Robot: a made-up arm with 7 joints.
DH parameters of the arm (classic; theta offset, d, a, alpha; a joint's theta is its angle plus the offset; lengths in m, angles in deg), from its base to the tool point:
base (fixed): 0 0.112 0 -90
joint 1: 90 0.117 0.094 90
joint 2: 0 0.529 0.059 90
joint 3: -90 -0.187 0.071 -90
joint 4: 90 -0.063 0.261 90
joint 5: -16.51 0 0.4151 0
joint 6: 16.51 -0.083 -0.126 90
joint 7: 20.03 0 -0.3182 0
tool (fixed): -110.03 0.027 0 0
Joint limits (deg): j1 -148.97..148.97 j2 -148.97..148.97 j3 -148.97..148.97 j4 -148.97..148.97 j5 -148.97..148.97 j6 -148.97..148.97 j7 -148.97..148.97
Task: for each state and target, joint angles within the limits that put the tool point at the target. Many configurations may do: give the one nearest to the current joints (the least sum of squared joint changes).
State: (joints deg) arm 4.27 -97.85 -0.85 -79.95 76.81 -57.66 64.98
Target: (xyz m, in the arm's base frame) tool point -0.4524 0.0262 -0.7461
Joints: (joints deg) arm 44.45 -77.22 3.88 -55.82 61.15 -56.26 82.48
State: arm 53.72 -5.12 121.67 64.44 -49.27 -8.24 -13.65
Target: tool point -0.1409 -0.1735 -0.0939
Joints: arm 67.42 -43.78 132.35 92.32 -33.66 39.16 25.47
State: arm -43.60 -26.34 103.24 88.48 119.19 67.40 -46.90
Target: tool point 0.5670 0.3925 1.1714
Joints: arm -57.86 -21.50 79.85 90.74 119.74 93.92 -37.18
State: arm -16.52 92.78 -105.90 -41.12 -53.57 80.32 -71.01
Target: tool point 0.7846 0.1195 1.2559
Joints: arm -42.16 89.94 -114.59 -34.49 -36.32 98.73 -63.58
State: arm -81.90 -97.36 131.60 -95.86 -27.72 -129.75 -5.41
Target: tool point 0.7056 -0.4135 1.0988
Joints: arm -67.75 -89.87 133.16 -100.83 -14.89 -90.57 -11.13
